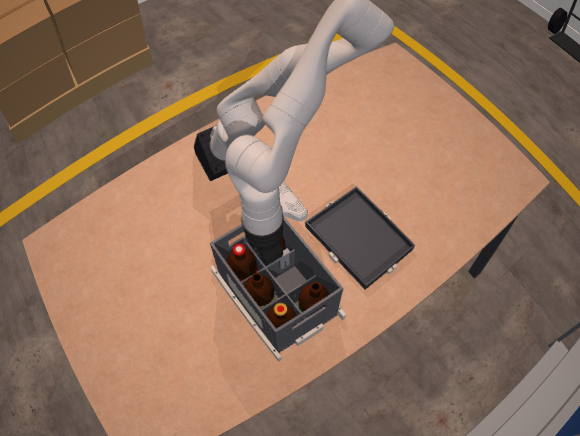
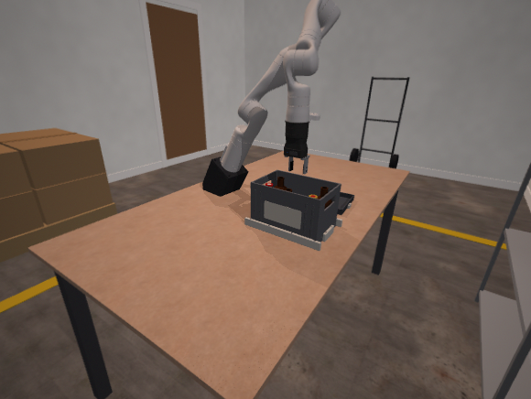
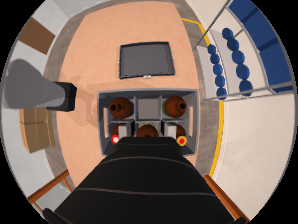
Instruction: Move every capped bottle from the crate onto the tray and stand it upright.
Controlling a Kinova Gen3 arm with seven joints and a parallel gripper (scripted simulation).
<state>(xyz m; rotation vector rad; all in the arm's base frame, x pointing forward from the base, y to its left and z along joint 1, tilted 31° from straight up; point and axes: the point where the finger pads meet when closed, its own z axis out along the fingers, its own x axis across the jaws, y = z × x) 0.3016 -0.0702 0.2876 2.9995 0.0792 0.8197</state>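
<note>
My hand is 9 cm past the bottle, 5 cm to the left of it and 15 cm above it. From my hand the other things lie so: dark tray: 2 cm behind, 28 cm to the left, 22 cm below; dark grey crate: 1 cm to the right, 15 cm below.
</note>
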